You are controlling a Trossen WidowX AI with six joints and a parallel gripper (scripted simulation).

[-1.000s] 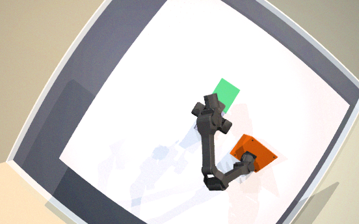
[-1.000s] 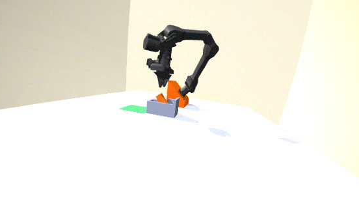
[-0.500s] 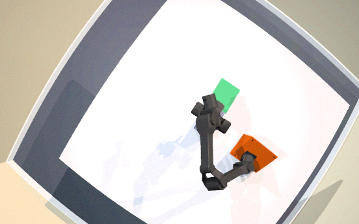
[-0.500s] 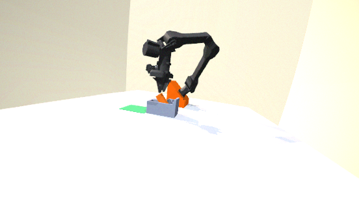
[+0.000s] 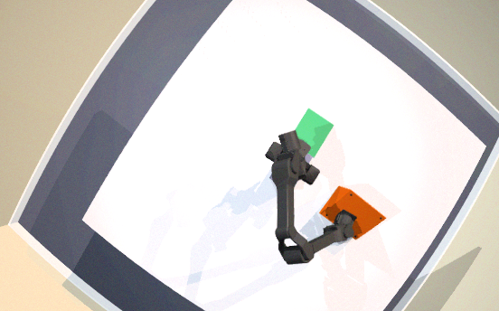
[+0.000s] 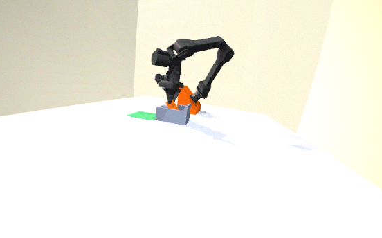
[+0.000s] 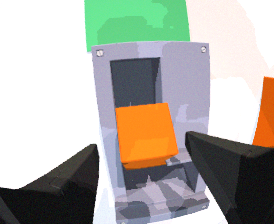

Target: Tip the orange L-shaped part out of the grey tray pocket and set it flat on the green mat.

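Right now my gripper tip is 1 cm past the orange L-shaped part, 3 cm to the right of it and 4 cm above it. The rest, counted from my gripper tip: green mat (2 cm behind, 14 cm to the right, 10 cm below).
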